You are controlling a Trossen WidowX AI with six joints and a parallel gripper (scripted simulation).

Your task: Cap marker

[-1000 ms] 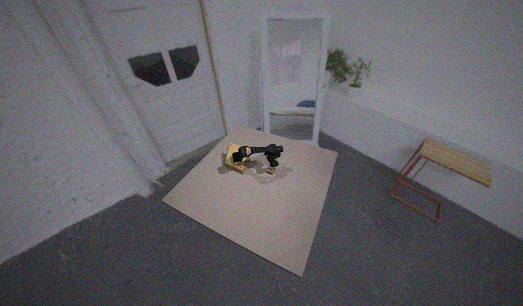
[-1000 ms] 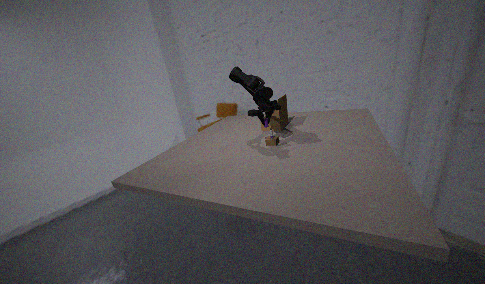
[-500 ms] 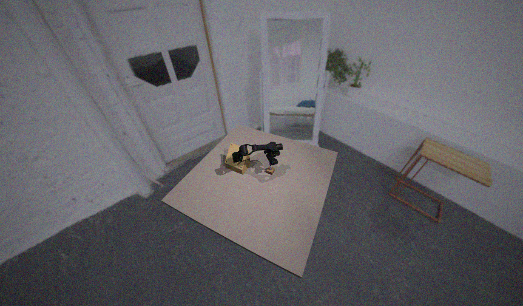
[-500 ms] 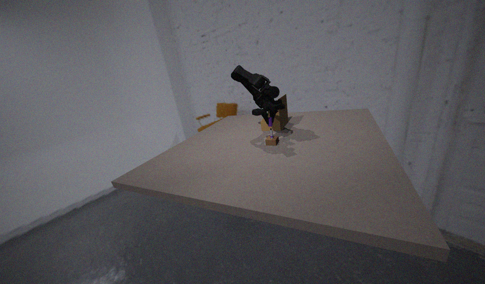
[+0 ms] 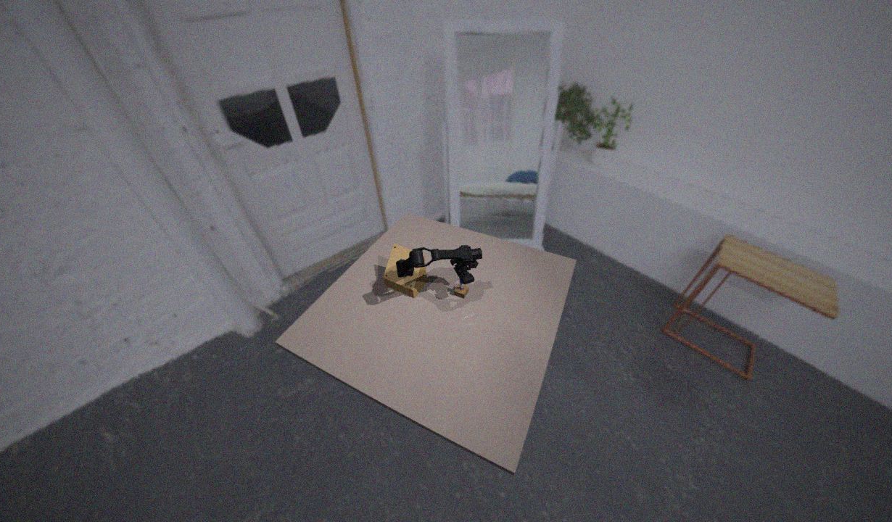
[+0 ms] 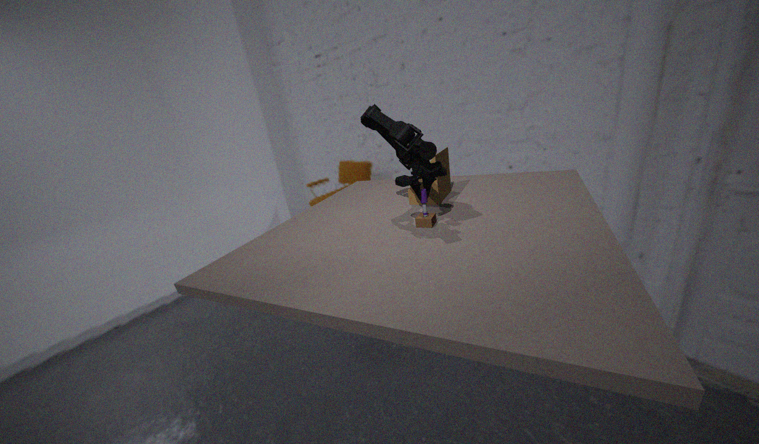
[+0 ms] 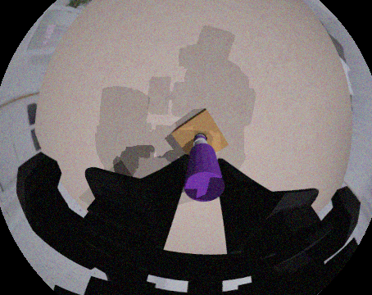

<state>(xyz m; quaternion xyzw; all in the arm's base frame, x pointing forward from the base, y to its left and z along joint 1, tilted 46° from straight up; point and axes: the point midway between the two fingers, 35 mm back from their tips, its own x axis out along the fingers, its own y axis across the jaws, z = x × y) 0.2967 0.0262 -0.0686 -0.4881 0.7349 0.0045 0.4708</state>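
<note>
The holder block lies 9 cm below my gripper tip. Round my gripper tip: purple cap 1 cm above.
</note>
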